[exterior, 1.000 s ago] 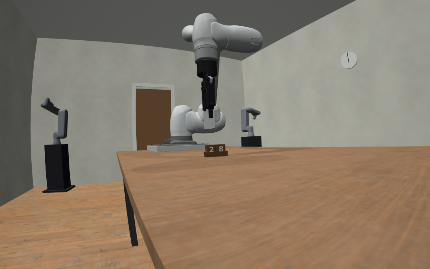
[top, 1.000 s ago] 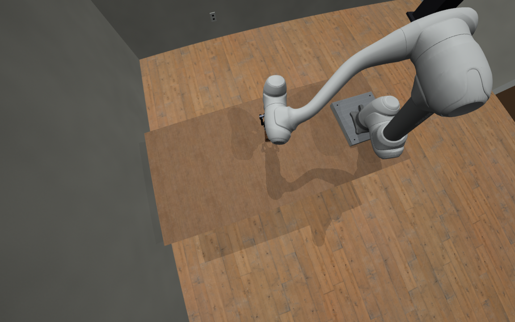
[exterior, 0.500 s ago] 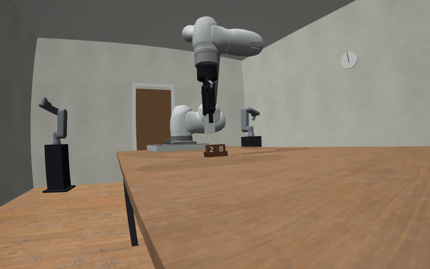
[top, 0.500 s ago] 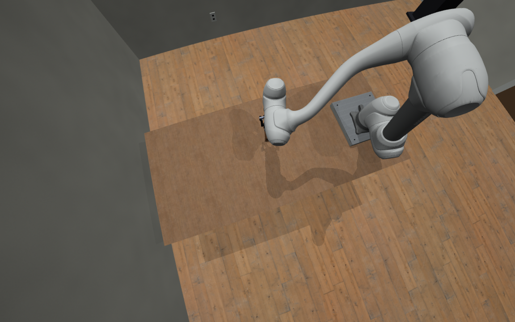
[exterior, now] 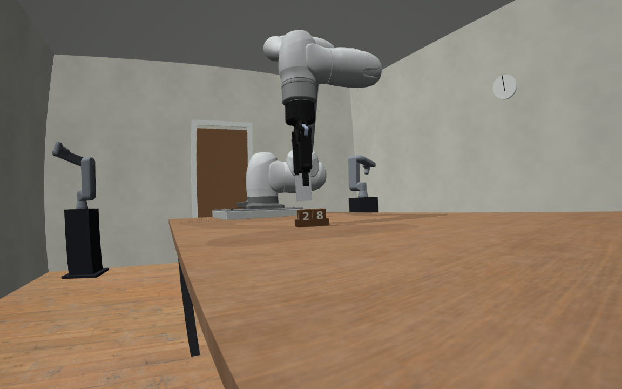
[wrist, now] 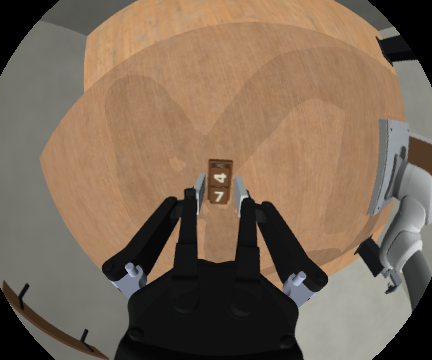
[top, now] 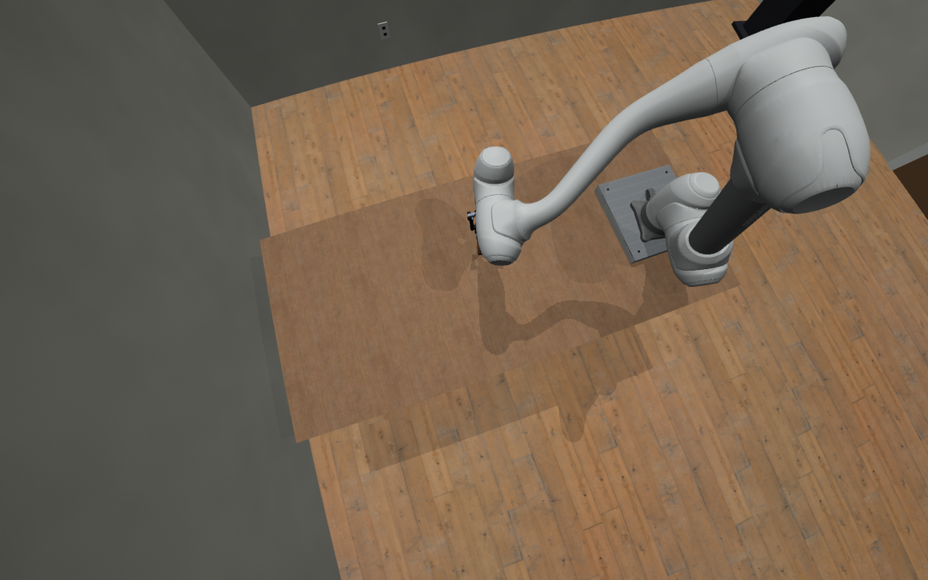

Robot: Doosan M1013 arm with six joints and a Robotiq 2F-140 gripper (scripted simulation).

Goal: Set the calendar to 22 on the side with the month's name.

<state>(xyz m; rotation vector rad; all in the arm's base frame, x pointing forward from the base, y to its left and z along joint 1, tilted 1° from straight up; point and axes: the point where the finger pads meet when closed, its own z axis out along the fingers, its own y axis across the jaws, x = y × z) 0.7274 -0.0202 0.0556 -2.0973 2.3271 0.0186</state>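
Right now my hand is 20 mm to the right of the calendar tray and 90 mm above it.
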